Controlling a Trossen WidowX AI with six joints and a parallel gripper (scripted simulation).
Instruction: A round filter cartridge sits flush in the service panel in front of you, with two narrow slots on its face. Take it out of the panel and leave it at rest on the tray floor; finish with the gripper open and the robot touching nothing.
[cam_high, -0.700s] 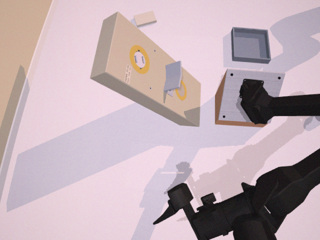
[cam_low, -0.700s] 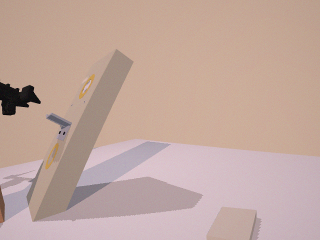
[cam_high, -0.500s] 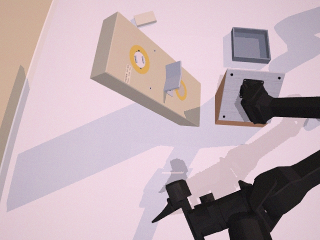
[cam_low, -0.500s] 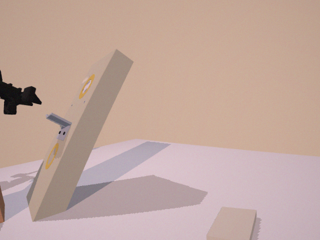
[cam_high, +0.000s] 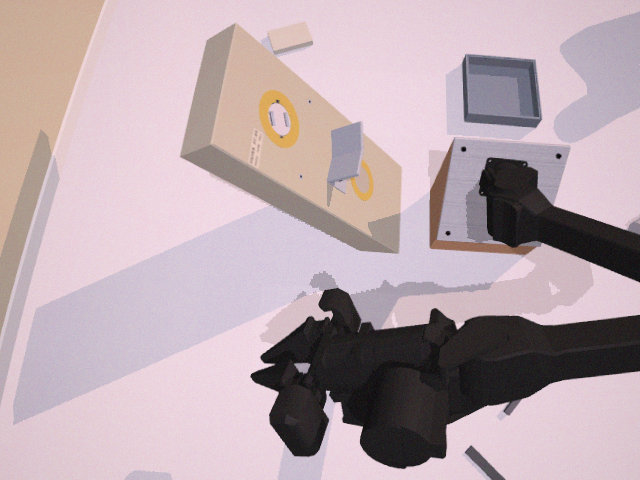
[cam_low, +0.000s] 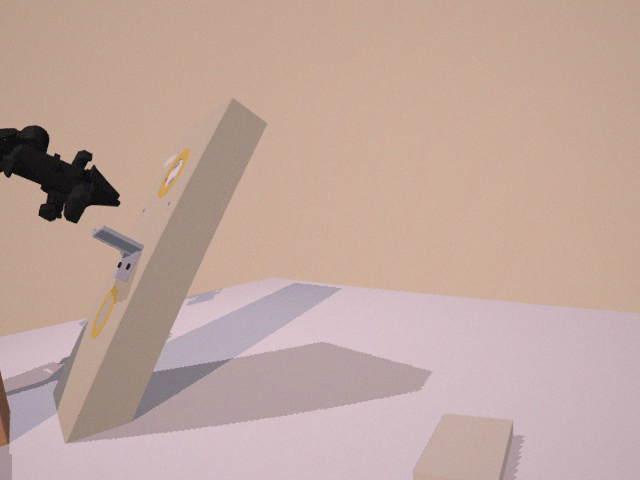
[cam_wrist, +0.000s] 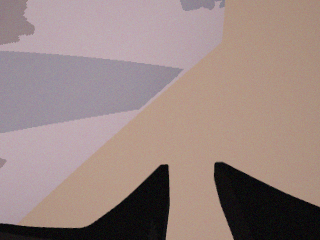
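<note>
Now: the round filter cartridge 320 mm to the right of my gripper tip and 30 mm ahead of it. The rest, counted from my gripper tip: grey tray (610 mm to the right, 380 mm behind, 270 mm below); beige block (720 mm to the right, 270 mm below, 80 mm ahead); grey bracket (320 mm to the right, 90 mm below, 70 mm behind).
</note>
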